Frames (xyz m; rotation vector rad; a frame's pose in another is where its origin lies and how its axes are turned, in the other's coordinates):
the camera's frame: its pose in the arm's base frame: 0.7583 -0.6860 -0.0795 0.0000 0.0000 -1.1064
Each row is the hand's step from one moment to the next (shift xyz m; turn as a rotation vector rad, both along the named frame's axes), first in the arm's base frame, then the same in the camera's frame.
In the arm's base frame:
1: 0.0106 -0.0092 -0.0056 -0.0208 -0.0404 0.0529
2: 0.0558 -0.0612 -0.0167 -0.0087 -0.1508 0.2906
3: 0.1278 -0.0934 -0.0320 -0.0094 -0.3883 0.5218
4: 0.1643 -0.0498 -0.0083 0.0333 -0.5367 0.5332
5: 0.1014 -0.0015 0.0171 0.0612 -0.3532 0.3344
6: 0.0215 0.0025 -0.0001 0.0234 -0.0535 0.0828
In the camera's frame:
1: 0.0130 0.0054 -0.0056 0.0268 -0.0367 0.0529
2: 0.0797 0.0225 -0.0167 0.1309 -0.0753 0.2906
3: 0.1407 0.0724 -0.0320 0.3430 -0.1823 0.5218
4: 0.1181 0.1246 -0.0083 0.4948 -0.2106 0.5332
5: 0.0468 0.0900 0.0171 0.3432 -0.1035 0.3344
6: 0.0074 0.0203 -0.0001 0.0583 -0.0030 0.0828

